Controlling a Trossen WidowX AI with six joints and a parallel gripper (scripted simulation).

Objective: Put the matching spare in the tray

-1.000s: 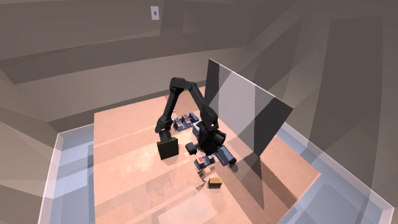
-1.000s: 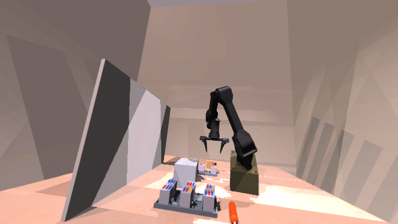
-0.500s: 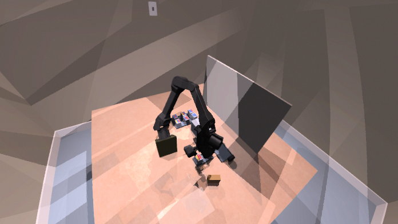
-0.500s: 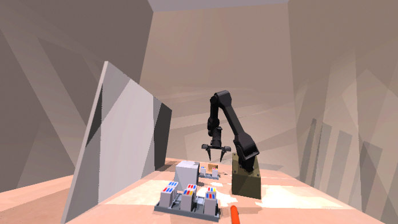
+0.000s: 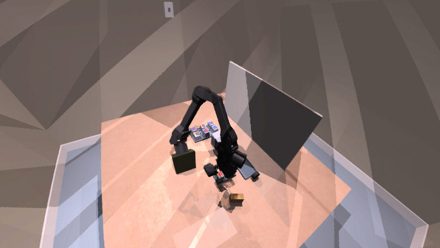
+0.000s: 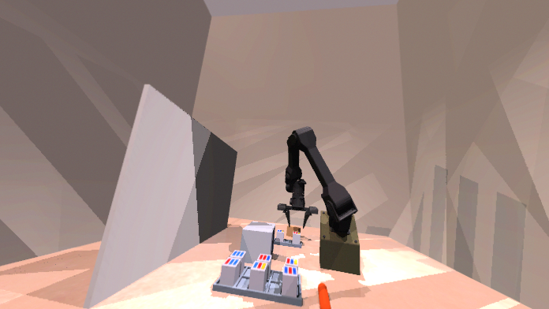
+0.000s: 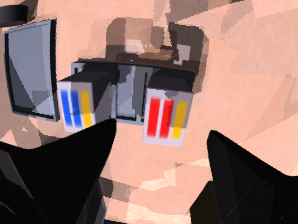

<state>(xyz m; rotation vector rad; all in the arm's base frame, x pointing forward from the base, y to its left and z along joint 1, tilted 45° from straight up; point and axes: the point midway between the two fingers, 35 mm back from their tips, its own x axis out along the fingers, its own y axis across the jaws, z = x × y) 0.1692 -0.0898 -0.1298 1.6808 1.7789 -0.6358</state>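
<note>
My gripper tip is now 30 mm above the grey spare block. Round my gripper tip: cardboard box: 140 mm to the right, 50 mm below, 30 mm ahead; then dark grey tray: 180 mm ahead, 70 mm below; then dark holder: 70 mm below, 40 mm ahead, 10 mm to the left.
</note>
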